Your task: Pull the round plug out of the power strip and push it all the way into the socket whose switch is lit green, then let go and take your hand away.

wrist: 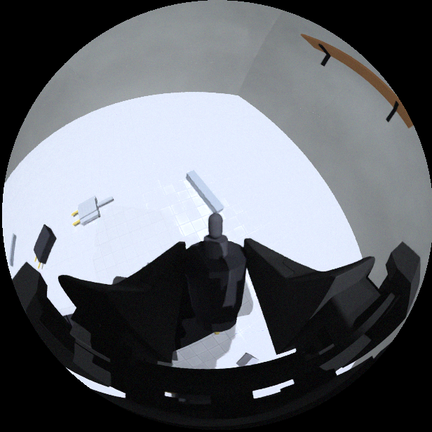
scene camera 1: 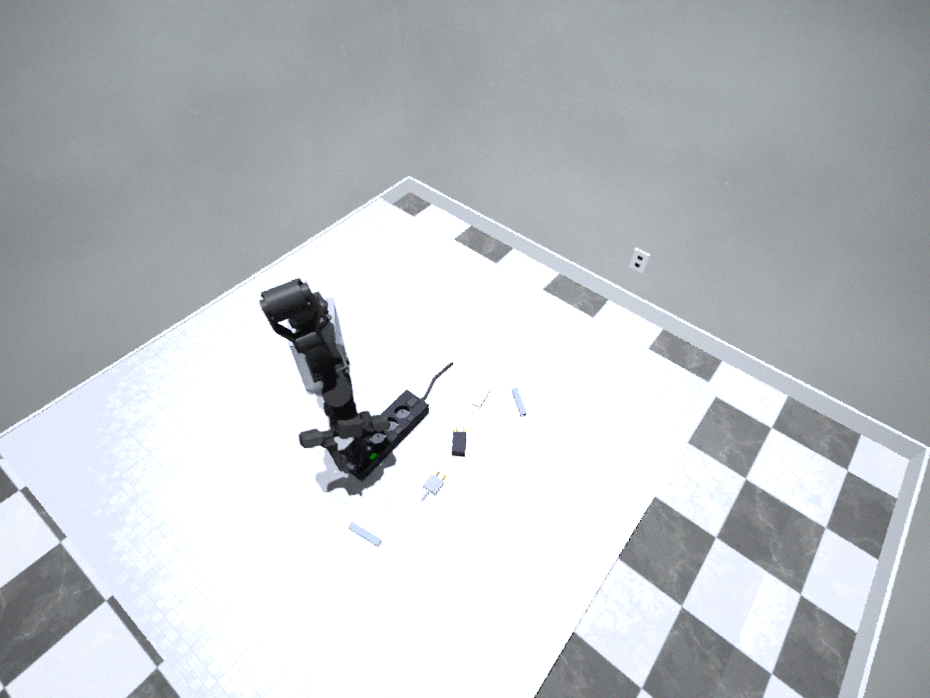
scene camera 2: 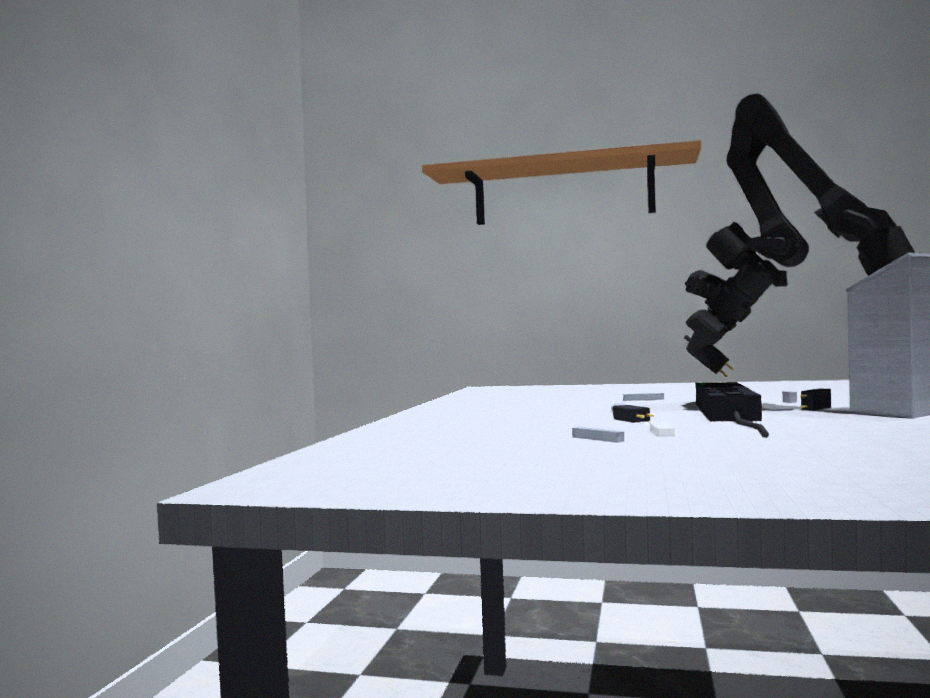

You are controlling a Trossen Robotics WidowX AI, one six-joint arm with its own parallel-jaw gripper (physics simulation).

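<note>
My gripper is shut on the dark round plug. The plug is tilted; its gold prongs point down and to the right in scene camera 2, a little above the strip and apart from it. The black power strip lies under the gripper, with several round sockets. The green-lit switch is near the end farther from the cable. The arm covers part of that end in scene camera 1. In the wrist view, the gripper and plug hide the sockets.
A pale plug and a black plug lie beside the strip. Another black plug is near the pedestal. Pale bars and a white block lie around.
</note>
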